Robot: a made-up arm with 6 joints. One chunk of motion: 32 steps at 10 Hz.
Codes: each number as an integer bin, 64 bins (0 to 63) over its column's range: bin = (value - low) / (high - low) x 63, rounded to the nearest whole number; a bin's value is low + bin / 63 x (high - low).
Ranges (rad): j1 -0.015..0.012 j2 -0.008..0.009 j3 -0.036..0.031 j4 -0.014..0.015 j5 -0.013..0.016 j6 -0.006..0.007
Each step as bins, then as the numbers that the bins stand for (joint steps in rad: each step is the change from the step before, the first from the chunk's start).
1 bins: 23 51 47 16 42 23
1 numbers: -0.00514 0.00576 0.01398 -0.00663 0.00633 -0.00125
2 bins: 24 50 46 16 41 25
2 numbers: -0.00471 0.00549 0.01292 -0.00663 0.00587 -0.00084
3 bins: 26 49 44 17 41 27
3 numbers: -0.00386 0.00522 0.01079 -0.00617 0.00587 -0.00043
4 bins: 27 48 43 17 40 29
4 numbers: -0.00343 0.00495 0.00973 -0.00617 0.00541 -0.00002
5 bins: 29 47 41 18 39 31
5 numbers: -0.00257 0.00468 0.00760 -0.00571 0.00495 0.00040
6 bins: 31 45 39 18 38 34
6 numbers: -0.00171 0.00414 0.00548 -0.00571 0.00449 0.00102
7 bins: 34 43 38 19 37 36
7 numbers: -0.00043 0.00360 0.00441 -0.00525 0.00403 0.00143
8 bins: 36 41 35 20 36 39
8 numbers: 0.00043 0.00306 0.00122 -0.00479 0.00357 0.00205
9 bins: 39 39 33 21 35 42
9 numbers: 0.00171 0.00252 -0.00090 -0.00433 0.00311 0.00267
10 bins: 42 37 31 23 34 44
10 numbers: 0.00300 0.00198 -0.00303 -0.00341 0.00265 0.00308
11 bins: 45 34 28 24 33 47
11 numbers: 0.00429 0.00117 -0.00622 -0.00295 0.00219 0.00370
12 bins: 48 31 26 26 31 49
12 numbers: 0.00557 0.00037 -0.00835 -0.00203 0.00127 0.00411
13 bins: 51 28 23 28 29 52
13 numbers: 0.00686 -0.00044 -0.01154 -0.00111 0.00035 0.00473
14 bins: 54 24 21 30 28 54
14 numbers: 0.00814 -0.00152 -0.01367 -0.00019 -0.00011 0.00514
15 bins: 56 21 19 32 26 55
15 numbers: 0.00900 -0.00233 -0.01579 0.00073 -0.00103 0.00535
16 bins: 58 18 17 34 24 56
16 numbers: 0.00986 -0.00314 -0.01792 0.00165 -0.00195 0.00556
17 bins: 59 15 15 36 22 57
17 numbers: 0.01029 -0.00395 -0.02005 0.00257 -0.00287 0.00576
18 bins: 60 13 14 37 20 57
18 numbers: 0.01071 -0.00449 -0.02111 0.00303 -0.00379 0.00576
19 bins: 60 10 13 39 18 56
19 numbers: 0.01071 -0.00530 -0.02217 0.00395 -0.00471 0.00556
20 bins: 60 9 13 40 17 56
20 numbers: 0.01071 -0.00557 -0.02217 0.00441 -0.00517 0.00556
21 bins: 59 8 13 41 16 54
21 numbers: 0.01029 -0.00584 -0.02217 0.00487 -0.00563 0.00514
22 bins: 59 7 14 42 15 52
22 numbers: 0.01029 -0.00611 -0.02111 0.00533 -0.00610 0.00473
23 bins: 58 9 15 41 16 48
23 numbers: 0.00986 -0.00557 -0.02005 0.00487 -0.00563 0.00390
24 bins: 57 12 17 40 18 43
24 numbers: 0.00943 -0.00476 -0.01792 0.00441 -0.00471 0.00287
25 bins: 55 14 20 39 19 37
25 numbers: 0.00857 -0.00422 -0.01473 0.00395 -0.00425 0.00163
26 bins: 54 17 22 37 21 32
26 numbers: 0.00814 -0.00341 -0.01260 0.00303 -0.00333 0.00060
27 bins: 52 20 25 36 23 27
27 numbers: 0.00729 -0.00260 -0.00941 0.00257 -0.00241 -0.00043
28 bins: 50 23 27 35 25 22
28 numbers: 0.00643 -0.00179 -0.00729 0.00211 -0.00149 -0.00146
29 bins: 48 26 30 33 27 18
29 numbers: 0.00557 -0.00098 -0.00410 0.00119 -0.00057 -0.00229
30 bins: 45 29 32 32 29 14
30 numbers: 0.00429 -0.00017 -0.00197 0.00073 0.00035 -0.00311
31 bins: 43 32 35 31 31 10
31 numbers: 0.00343 0.00063 0.00122 0.00027 0.00127 -0.00394
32 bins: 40 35 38 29 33 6
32 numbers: 0.00214 0.00144 0.00441 -0.00065 0.00219 -0.00476
